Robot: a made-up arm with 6 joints.
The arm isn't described. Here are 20 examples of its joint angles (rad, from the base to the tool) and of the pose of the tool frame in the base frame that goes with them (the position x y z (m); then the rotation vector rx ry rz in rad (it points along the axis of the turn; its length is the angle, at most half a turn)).
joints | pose
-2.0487 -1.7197 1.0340 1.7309 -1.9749 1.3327 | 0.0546 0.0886 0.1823 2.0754 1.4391 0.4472
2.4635 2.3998 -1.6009 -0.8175 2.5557 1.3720 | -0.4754 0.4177 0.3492 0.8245 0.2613 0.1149
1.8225 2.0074 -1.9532 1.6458 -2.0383 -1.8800 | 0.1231 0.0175 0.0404 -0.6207 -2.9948 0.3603
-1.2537 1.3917 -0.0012 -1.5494 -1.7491 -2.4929 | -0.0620 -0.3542 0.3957 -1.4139 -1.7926 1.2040
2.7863 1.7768 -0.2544 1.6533 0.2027 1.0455 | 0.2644 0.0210 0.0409 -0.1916 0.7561 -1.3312
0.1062 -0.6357 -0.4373 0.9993 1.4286 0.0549 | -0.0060 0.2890 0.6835 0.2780 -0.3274 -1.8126
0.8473 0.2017 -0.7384 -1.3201 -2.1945 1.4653 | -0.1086 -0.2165 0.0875 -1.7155 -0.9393 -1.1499
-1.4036 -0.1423 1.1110 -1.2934 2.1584 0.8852 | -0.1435 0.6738 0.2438 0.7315 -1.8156 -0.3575
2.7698 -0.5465 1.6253 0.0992 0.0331 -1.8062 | -0.2040 0.7029 -0.2359 1.5643 -1.3151 -0.8335
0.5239 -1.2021 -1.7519 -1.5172 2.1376 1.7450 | -0.5607 0.4975 0.1041 0.2279 0.0591 0.0145
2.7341 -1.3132 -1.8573 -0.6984 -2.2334 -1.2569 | 0.2768 0.2540 0.1087 -1.1986 1.0375 -0.5670
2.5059 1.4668 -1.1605 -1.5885 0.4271 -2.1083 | -0.1725 -0.1761 0.8537 -0.8142 0.7325 1.3959
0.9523 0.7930 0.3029 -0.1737 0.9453 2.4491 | -0.7015 -0.0123 0.2290 -1.5251 1.1962 0.3681
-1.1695 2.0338 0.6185 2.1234 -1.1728 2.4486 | 0.0017 0.1551 -0.1988 0.3957 -0.8590 2.9630
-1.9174 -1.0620 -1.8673 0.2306 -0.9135 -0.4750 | -0.2139 -0.0567 0.3803 -0.0486 -1.3195 1.1834
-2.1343 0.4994 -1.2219 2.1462 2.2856 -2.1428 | -0.1974 -0.1470 -0.1960 -2.6455 -0.6402 -1.1796
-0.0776 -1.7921 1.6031 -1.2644 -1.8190 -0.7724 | 0.2499 0.1034 0.1842 0.6973 0.9022 0.7441
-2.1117 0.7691 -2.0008 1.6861 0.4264 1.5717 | 0.0966 -0.2309 0.0988 0.3095 0.1357 -2.3782
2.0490 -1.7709 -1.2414 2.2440 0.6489 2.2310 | -0.2685 0.2462 0.3976 1.5961 -2.1363 -0.7114
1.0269 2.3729 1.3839 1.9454 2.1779 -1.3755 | -0.3490 -0.1424 -0.1285 -1.2898 -1.0507 0.8103
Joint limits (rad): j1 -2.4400..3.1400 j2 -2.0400..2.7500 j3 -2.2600..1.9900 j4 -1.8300..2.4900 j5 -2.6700..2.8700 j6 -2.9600..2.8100
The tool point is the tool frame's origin. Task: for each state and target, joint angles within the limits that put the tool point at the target. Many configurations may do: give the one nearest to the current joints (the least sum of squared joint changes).
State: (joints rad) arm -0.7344 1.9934 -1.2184 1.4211 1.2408 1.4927
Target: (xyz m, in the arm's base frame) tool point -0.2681 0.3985 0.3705
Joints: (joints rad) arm -0.2824 1.8203 -0.6401 1.7201 1.1045 1.7928
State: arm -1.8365 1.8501 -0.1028 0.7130 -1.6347 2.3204
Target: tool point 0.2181 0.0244 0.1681
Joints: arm -1.5803 1.9591 0.2678 0.5468 -1.6523 2.1532
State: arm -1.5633 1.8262 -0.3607 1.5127 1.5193 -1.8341
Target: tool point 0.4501 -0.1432 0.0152
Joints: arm -1.8552 1.6408 -0.7145 1.7810 1.8838 -1.9675
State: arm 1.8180 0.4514 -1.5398 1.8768 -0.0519 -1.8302
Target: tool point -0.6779 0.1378 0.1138
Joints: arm 1.8131 0.6569 -1.1352 1.5613 0.4122 -1.8247
